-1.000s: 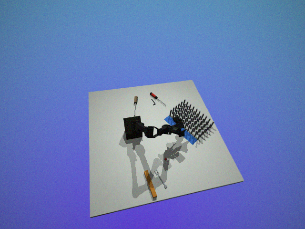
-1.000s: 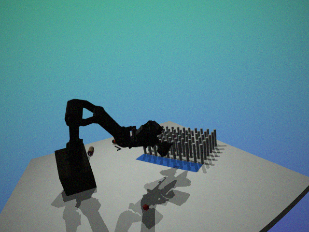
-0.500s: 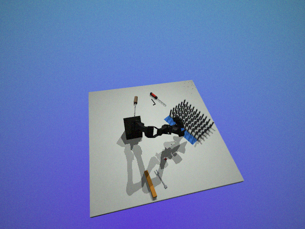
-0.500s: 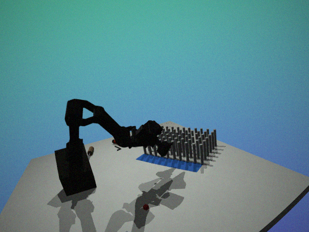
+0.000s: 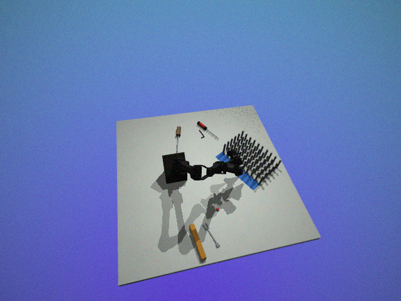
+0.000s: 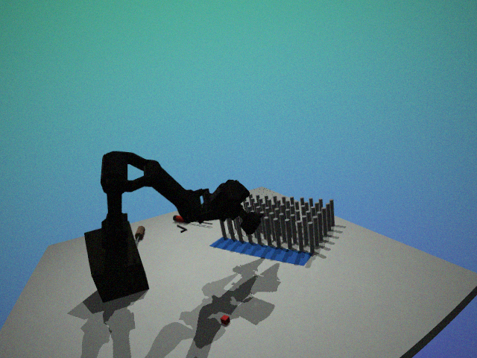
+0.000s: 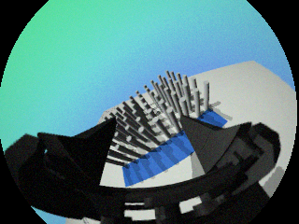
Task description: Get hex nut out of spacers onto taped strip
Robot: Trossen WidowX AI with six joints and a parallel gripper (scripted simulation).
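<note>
Now: the grey rod tool 43 cm behind my gripper tip, 36 cm to the left of it and 16 cm below it. The rest, counted from my gripper tip: grey wrench: 44 cm to the right, 30 cm behind, 17 cm below; blue taped strip: 18 cm below, 2 cm to the left; small red cube: 28 cm to the right, 23 cm behind, 17 cm below.
</note>
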